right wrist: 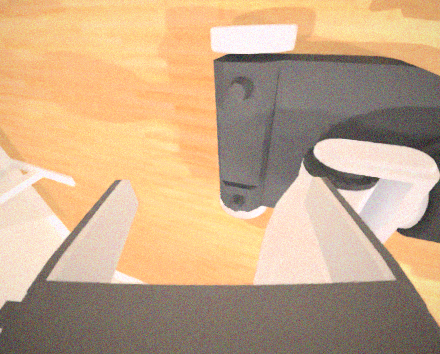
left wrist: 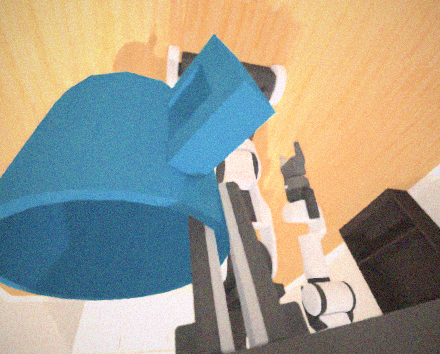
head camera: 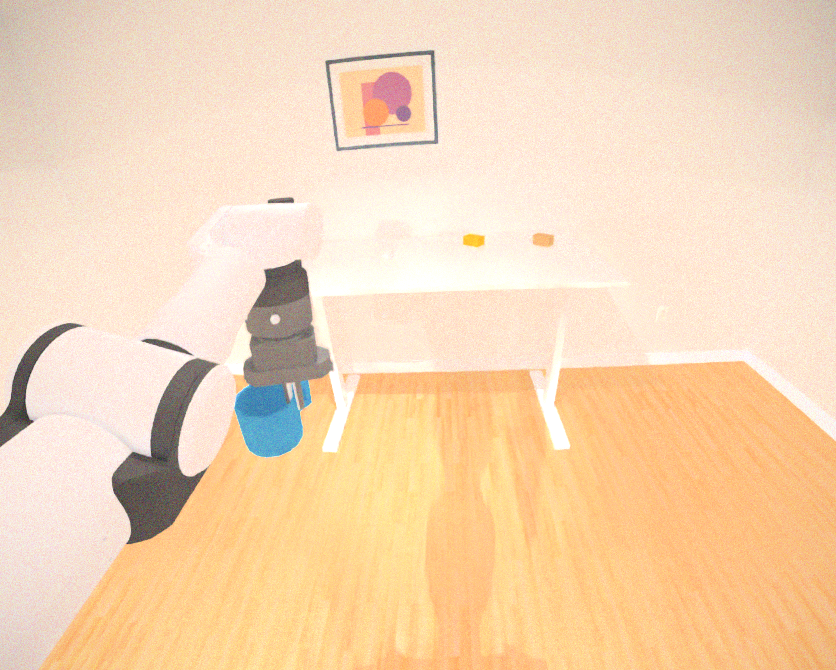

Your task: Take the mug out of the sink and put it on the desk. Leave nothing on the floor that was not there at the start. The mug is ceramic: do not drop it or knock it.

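Observation:
The blue mug hangs upright in the air at the left of the head view, in front of and lower than the desk top. My left gripper is shut on the mug's wall at the rim, beside the handle. The white desk stands against the far wall in the head view, its top washed out by light. My right gripper is open, with floor and part of the robot showing between its fingers. The sink does not show in these views.
A yellow block and an orange block lie on the desk top. A faint pale object stands left of them. White desk legs reach the floor. A dark box-like unit shows in the left wrist view.

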